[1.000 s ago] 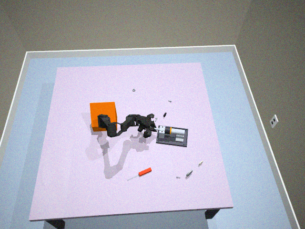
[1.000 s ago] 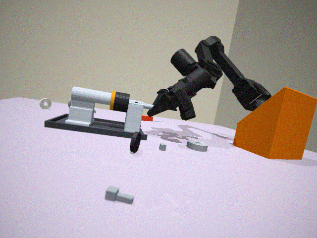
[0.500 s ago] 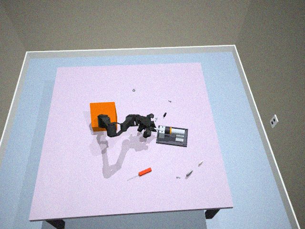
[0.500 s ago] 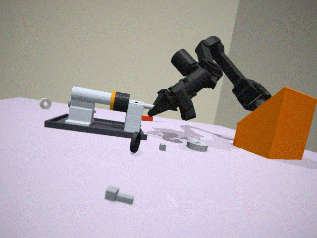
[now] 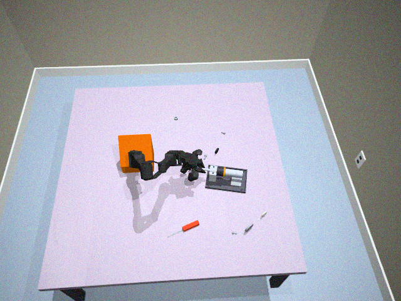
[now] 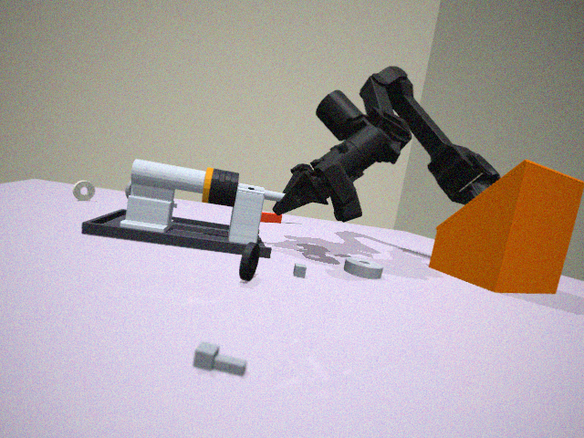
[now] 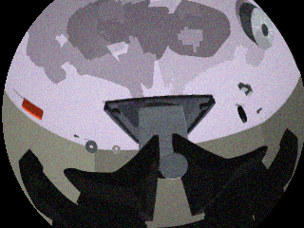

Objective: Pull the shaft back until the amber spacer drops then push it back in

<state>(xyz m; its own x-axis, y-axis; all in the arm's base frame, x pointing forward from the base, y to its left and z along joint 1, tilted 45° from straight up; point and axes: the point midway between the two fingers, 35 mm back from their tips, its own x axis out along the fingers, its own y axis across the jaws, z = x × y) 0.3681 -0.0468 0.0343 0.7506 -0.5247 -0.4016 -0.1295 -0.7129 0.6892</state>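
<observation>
The grey shaft lies 4 cm ahead of my gripper tip and 2 cm above it. Round my gripper tip: grey washer: 10 cm behind, 11 cm to the left, 5 cm below; then amber spacer: 10 cm ahead, 1 cm to the right, 2 cm above; then black ring: 7 cm ahead, 17 cm to the left, 4 cm below.
</observation>
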